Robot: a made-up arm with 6 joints.
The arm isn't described. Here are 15 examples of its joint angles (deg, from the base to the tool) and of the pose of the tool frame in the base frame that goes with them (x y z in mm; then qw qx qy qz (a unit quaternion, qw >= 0)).
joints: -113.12 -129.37 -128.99 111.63 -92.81 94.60
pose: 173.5 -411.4 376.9 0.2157 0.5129 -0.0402 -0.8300
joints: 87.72 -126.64 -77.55 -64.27 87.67 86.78
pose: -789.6 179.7 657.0 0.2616 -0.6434 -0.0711 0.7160
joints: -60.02 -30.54 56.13 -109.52 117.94 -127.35
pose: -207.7 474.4 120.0 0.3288 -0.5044 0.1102 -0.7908
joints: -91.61 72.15 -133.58 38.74 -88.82 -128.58
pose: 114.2 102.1 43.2 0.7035 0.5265 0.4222 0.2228
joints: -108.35 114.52 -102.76 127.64 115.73 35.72
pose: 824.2 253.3 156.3 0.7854 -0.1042 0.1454 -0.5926
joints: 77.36 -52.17 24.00 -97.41 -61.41 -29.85
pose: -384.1 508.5 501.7 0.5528 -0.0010 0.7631 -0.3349
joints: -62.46 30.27 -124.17 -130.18 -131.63 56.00
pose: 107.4 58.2 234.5 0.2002 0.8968 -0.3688 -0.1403
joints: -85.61 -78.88 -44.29 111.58 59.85 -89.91
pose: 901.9 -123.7 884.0 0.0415 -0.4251 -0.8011 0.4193
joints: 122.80 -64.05 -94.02 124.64 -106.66 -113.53
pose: -133.6 175.6 392.7 0.2595 -0.2642 -0.4912 0.7884
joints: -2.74 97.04 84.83 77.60 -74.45 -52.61
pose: 206.5 622.5 217.3 0.1130 -0.1127 -0.9015 0.4022
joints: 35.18 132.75 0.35 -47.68 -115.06 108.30
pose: -195.4 244.8 248.6 0.9940 0.0763 -0.0752 -0.0209
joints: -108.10 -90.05 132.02 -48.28 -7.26 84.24
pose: -41.2 -330.1 210.4 0.8693 0.3687 -0.3258 0.0477
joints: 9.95 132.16 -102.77 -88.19 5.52 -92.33
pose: -354.9 759.7 -77.9 0.7464 -0.2519 0.3272 -0.5219
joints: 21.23 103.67 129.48 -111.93 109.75 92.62
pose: 346.5 153.3 303.7 0.1142 -0.2116 0.4393 -0.8656
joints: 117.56 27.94 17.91 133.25 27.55 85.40
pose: 34.9 -506.6 121.7 0.1295 0.5169 0.7777 0.3335
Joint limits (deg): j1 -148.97..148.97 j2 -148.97..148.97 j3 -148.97..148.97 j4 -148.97..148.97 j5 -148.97..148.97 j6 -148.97..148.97
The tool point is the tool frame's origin. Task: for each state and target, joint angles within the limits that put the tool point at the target. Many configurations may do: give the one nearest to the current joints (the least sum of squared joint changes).
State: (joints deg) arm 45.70 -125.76 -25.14 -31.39 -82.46 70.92
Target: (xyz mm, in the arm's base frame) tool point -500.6 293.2 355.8
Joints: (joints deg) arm 77.38 -102.86 -2.49 4.70 -59.77 66.17
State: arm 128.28 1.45 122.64 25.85 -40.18 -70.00
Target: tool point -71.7 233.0 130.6
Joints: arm 107.92 1.44 145.08 43.68 6.04 -66.12
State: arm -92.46 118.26 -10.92 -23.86 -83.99 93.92
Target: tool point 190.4 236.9 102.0
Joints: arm -47.94 133.81 -38.36 -43.35 -90.84 126.49
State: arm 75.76 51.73 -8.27 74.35 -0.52 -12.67
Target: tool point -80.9 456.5 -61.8
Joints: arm 47.03 80.99 -5.78 74.61 -25.94 -19.44
